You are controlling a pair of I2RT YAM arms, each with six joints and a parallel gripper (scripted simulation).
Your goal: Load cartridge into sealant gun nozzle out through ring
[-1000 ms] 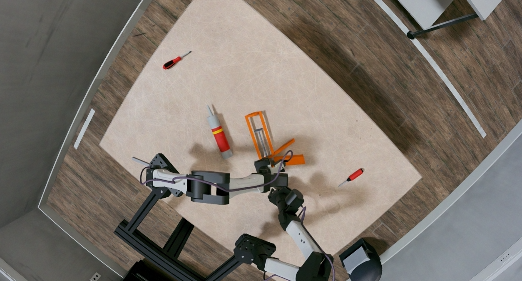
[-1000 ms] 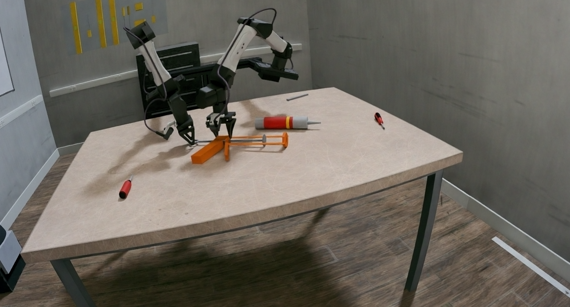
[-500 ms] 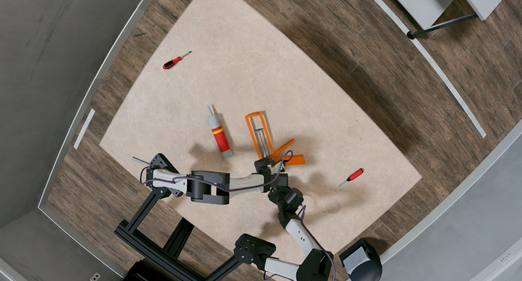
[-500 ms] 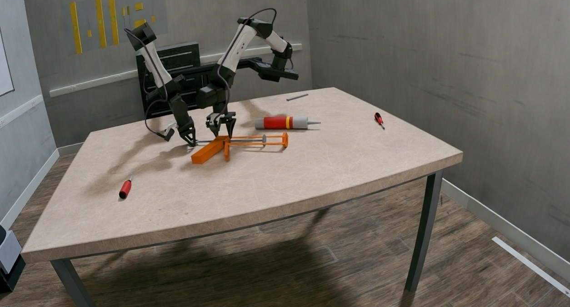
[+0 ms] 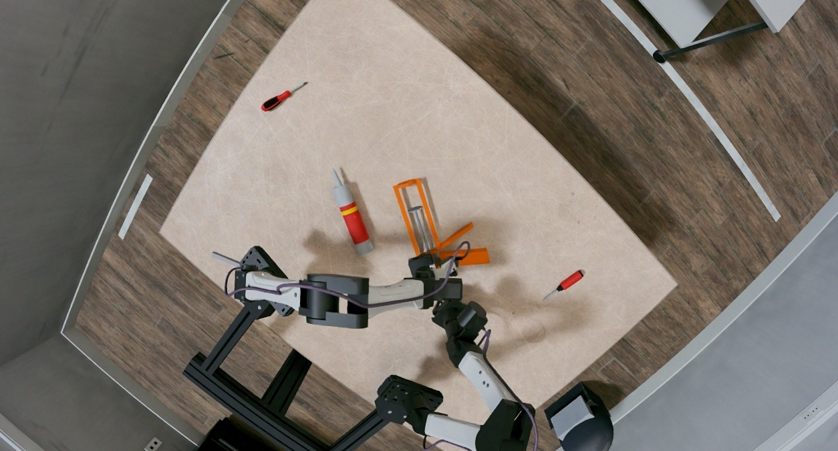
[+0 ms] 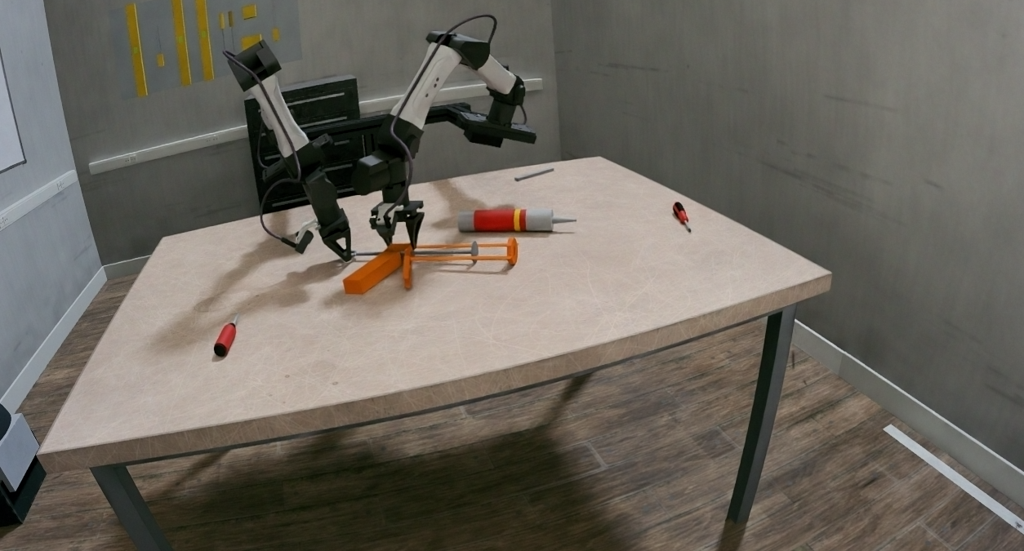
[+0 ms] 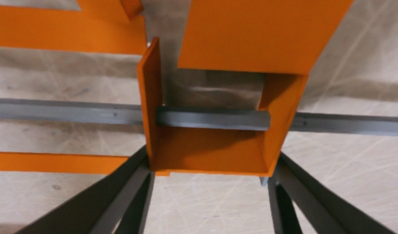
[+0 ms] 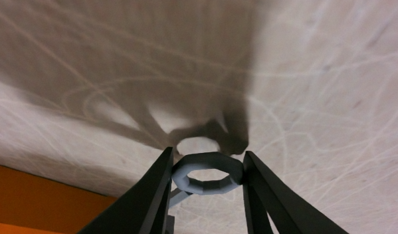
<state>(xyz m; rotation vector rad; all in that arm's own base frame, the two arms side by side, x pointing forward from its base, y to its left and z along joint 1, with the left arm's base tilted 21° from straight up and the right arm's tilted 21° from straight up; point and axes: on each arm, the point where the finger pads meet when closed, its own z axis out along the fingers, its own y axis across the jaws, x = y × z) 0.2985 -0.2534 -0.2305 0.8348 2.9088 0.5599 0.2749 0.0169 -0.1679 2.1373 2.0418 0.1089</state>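
Right now my left hand is 6 cm short of the orange sealant gun, 1 cm to the right of it and 1 cm above it. Also, from my left hand: plunger rod 2 cm ahead, 1 cm below; thumb plate 3 cm to the right, 1 cm below; cartridge 4 cm behind, 27 cm to the left.
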